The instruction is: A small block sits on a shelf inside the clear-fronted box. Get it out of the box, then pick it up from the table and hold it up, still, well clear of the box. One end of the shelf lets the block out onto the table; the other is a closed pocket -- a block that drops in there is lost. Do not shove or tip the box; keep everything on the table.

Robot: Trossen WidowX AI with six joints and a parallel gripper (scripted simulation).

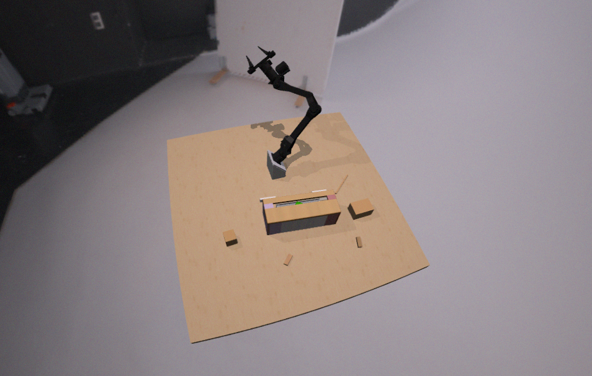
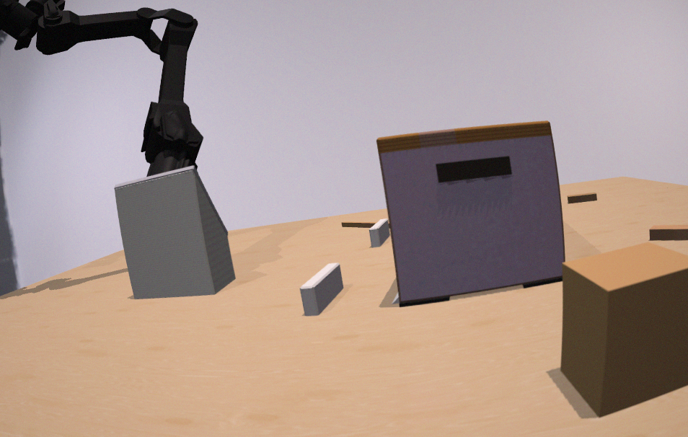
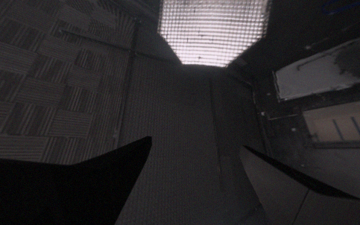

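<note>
Now: gripper tip 72 cm short of the box, 13 cm to the right of it and 53 cm above it. The rest, counted from my gripper tip: brown cube 82 cm ahead, 25 cm to the right, 56 cm below; then green block 74 cm ahead, 13 cm to the left, 50 cm below.
</note>
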